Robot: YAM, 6 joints.
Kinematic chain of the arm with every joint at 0, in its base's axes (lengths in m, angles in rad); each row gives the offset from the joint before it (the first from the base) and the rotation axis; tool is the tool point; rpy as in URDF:
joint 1: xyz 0 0 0.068 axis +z
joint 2: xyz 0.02 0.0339 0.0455 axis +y
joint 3: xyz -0.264 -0.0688 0 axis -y
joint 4: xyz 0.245 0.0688 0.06 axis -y
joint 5: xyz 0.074 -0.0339 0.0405 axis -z
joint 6: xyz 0.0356 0 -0.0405 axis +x
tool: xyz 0 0 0 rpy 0 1.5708 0
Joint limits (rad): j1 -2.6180..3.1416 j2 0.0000..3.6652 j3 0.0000..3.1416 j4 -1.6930..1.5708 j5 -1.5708..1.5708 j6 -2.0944..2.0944
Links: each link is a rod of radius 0.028 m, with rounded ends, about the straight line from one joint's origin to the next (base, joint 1, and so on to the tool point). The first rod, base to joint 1, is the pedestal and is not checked.
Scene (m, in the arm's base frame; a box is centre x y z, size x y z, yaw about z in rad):
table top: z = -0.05
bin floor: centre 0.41 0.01 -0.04 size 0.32 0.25 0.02 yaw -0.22
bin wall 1: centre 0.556 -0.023 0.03 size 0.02 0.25 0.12 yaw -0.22
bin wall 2: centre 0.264 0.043 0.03 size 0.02 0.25 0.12 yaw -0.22
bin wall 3: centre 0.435 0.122 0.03 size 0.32 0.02 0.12 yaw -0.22
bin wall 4: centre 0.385 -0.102 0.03 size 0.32 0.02 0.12 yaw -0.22
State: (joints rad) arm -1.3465 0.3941 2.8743 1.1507 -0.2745 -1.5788
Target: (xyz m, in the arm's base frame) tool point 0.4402 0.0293 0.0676
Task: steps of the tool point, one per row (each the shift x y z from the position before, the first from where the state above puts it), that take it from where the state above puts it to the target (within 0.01 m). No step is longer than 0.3 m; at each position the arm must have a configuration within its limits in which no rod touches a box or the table.
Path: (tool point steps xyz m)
1: -0.0602 -0.1276 0.2229
2: 0.0362 -0.2000 0.1546
3: 0.1379 -0.1960 0.0506
4: 0.1954 -0.1227 -0.0626
5: 0.1786 -0.0192 -0.1562
6: 0.0920 0.0646 -0.2065
7: -0.0269 0.0923 -0.2023

